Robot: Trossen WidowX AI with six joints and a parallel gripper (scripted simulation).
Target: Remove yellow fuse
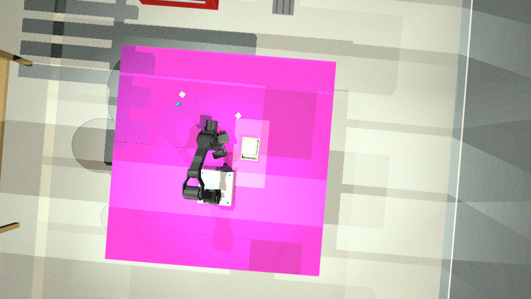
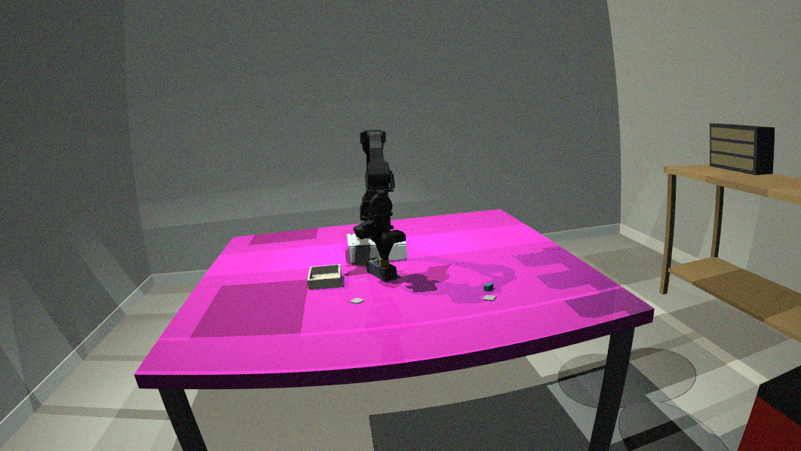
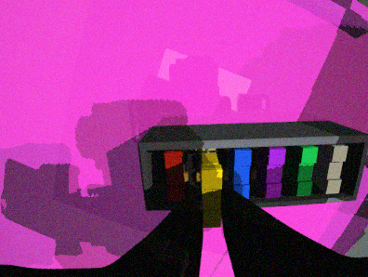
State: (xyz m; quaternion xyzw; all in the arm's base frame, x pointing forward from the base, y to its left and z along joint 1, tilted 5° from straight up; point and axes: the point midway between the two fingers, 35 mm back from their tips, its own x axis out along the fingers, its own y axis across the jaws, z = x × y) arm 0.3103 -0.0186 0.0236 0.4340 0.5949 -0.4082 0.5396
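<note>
Right now my gripper tip is 4 cm past the tray, 18 cm to the left of it and 5 cm above it. From my gripper tip the other things lie so: cyan cube: 23 cm ahead, 24 cm to the left, 5 cm below; then yellow fuse: 1 cm below.
</note>
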